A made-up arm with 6 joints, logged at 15 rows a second.
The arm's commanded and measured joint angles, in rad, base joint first. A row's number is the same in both.
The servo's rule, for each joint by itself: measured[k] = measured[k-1] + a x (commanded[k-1-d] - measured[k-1]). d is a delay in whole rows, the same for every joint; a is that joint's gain. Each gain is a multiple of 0.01, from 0.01 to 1. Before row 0 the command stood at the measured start. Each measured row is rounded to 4 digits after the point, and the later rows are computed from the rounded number. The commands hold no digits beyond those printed.
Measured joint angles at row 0:
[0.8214 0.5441 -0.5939 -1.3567 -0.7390 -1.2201]
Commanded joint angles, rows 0 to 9:
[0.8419 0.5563 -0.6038 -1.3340 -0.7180 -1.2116]
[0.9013 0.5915 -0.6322 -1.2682 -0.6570 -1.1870]
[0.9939 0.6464 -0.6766 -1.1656 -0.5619 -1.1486]
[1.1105 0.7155 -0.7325 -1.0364 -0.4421 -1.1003]
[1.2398 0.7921 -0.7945 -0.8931 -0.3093 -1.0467]
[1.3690 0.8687 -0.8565 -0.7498 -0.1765 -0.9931]
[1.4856 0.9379 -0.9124 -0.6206 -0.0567 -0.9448]
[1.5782 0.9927 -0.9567 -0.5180 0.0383 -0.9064]
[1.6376 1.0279 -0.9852 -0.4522 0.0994 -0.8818]
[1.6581 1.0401 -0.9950 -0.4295 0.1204 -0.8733]
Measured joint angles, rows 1 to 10:
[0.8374 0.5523 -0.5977 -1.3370 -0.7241 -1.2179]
[0.8872 0.5786 -0.6108 -1.2771 -0.6765 -1.2099]
[0.9704 0.6240 -0.6358 -1.1801 -0.5951 -1.1940]
[1.0797 0.6853 -0.6725 -1.0551 -0.4865 -1.1696]
[1.2046 0.7569 -0.7189 -0.9142 -0.3607 -1.1376]
[1.3328 0.8318 -0.7712 -0.7712 -0.2299 -1.1000]
[1.4520 0.9029 -0.8249 -0.6402 -0.1069 -1.0596]
[1.5504 0.9631 -0.8750 -0.5339 -0.0038 -1.0198]
[1.6184 1.0065 -0.9169 -0.4628 0.0695 -0.9839]
[1.6494 1.0290 -0.9466 -0.4338 0.1056 -0.9551]
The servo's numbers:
d 0
a 0.78 0.67 0.38 0.87 0.71 0.26

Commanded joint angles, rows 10 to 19:
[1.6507 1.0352 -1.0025 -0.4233 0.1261 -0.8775]
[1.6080 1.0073 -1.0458 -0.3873 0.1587 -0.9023]
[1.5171 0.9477 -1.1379 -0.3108 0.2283 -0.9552]
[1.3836 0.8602 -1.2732 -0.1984 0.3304 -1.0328]
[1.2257 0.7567 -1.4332 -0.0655 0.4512 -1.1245]
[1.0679 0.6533 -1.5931 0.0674 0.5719 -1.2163]
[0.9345 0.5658 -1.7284 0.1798 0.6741 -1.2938]
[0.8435 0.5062 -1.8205 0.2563 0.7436 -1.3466]
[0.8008 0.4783 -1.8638 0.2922 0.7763 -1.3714]
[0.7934 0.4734 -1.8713 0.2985 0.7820 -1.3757]
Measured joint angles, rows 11 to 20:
[1.6504 1.0332 -0.9678 -0.4247 0.1202 -0.9349]
[1.6173 1.0158 -0.9974 -0.3922 0.1475 -0.9264]
[1.5391 0.9702 -1.0508 -0.3214 0.2049 -0.9339]
[1.4178 0.8965 -1.1353 -0.2144 0.2940 -0.9596]
[1.2680 0.8028 -1.2485 -0.0849 0.4056 -1.0025]
[1.1119 0.7026 -1.3794 0.0476 0.5237 -1.0581]
[0.9735 0.6109 -1.5120 0.1626 0.6305 -1.1194]
[0.8721 0.5408 -1.6292 0.2441 0.7108 -1.1785]
[0.8165 0.4989 -1.7183 0.2859 0.7573 -1.2287]
[0.7985 0.4818 -1.7764 0.2969 0.7748 -1.2669]

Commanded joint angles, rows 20 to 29:
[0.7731 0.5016 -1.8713 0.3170 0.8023 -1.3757]
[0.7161 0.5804 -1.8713 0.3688 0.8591 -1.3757]
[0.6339 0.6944 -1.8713 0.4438 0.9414 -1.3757]
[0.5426 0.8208 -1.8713 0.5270 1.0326 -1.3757]
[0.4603 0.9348 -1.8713 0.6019 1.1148 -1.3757]
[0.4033 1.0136 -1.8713 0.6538 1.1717 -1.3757]
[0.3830 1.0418 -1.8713 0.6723 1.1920 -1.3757]
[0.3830 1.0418 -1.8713 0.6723 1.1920 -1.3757]
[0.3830 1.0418 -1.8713 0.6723 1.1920 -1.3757]
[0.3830 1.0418 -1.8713 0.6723 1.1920 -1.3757]
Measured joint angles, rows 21 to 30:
[0.7787 0.4951 -1.8125 0.3144 0.7943 -1.2952]
[0.7299 0.5523 -1.8348 0.3617 0.8403 -1.3161]
[0.6550 0.6475 -1.8487 0.4331 0.9121 -1.3316]
[0.5673 0.7636 -1.8573 0.5148 0.9977 -1.3431]
[0.4838 0.8783 -1.8626 0.5906 1.0808 -1.3516]
[0.4210 0.9690 -1.8659 0.6456 1.1453 -1.3579]
[0.3914 1.0178 -1.8680 0.6688 1.1785 -1.3625]
[0.3848 1.0339 -1.8693 0.6718 1.1881 -1.3659]
[0.3834 1.0392 -1.8701 0.6722 1.1909 -1.3684]
[0.3831 1.0409 -1.8706 0.6723 1.1917 -1.3703]

